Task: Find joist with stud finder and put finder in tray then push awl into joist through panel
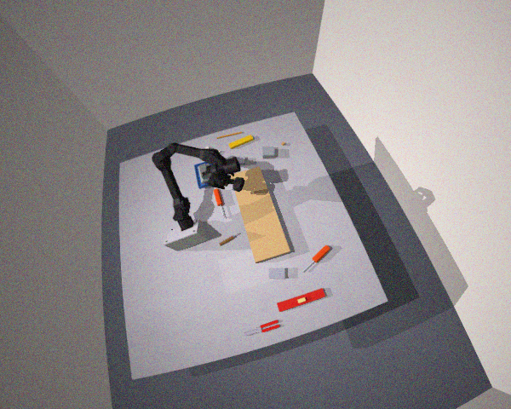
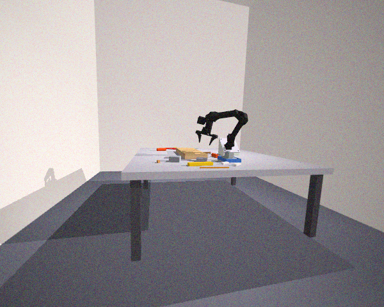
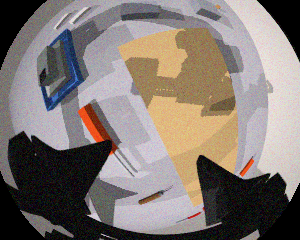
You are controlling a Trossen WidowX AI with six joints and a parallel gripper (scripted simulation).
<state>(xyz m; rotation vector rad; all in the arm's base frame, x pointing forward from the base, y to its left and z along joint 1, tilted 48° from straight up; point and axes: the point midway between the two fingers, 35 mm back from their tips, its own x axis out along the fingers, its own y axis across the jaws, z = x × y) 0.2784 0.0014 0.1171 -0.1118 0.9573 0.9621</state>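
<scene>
My gripper tip is 100 mm past the awl, 210 mm to the left of it and 100 mm above it. The rest, counted from my gripper tip: grey stud finder (110 mm behind, 210 mm to the left, 60 mm below); blue tray (110 mm behind, 230 mm to the left, 90 mm below); green light (110 mm behind, 200 mm to the left, 40 mm below).
</scene>
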